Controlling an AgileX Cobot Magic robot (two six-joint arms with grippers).
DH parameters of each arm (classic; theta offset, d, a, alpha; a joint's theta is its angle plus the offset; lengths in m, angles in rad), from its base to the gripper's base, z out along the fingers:
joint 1: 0 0.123 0 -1.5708
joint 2: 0.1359 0 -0.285 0
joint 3: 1.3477 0 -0.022 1.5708
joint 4: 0 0.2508 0 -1.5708
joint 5: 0 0 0.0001 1.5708
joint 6: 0 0.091 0 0
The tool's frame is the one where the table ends.
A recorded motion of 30 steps. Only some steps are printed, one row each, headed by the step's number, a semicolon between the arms.
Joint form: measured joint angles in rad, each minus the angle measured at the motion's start. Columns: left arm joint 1, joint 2, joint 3, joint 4, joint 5, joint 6; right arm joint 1, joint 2, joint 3, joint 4, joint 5, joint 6.
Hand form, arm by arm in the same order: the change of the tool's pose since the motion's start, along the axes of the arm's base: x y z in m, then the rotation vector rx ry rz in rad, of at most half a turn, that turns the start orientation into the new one. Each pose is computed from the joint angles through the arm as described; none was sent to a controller.
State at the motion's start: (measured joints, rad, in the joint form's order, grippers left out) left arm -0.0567 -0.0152 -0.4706 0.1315 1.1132 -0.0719; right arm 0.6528 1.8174 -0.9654 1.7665 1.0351 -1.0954
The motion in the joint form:
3: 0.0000 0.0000 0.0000 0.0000 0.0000 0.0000; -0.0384 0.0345 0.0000 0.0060 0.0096 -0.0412
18: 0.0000 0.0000 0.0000 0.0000 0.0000 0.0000; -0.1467 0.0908 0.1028 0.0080 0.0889 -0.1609
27: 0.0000 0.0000 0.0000 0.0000 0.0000 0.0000; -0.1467 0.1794 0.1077 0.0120 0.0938 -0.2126
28: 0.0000 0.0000 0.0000 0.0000 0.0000 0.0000; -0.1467 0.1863 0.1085 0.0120 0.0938 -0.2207
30: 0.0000 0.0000 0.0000 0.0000 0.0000 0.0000; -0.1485 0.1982 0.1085 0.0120 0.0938 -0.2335
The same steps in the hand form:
3: 0.0000 0.0000 0.0000 0.0000 0.0000 0.0000; 0.0122 -0.0072 -0.0111 -0.0058 -0.0070 -0.0262
18: 0.0000 0.0000 0.0000 0.0000 0.0000 0.0000; 0.0194 -0.0421 -0.0470 -0.0198 0.0310 -0.0569
27: 0.0000 0.0000 0.0000 0.0000 0.0000 0.0000; 0.0203 -0.0414 -0.0765 -0.0557 0.0641 -0.0443
28: 0.0000 0.0000 0.0000 0.0000 0.0000 0.0000; 0.0202 -0.0415 -0.0789 -0.0587 0.0630 -0.0421
30: 0.0000 0.0000 0.0000 0.0000 0.0000 0.0000; 0.0207 -0.0419 -0.0828 -0.0631 0.0610 -0.0405

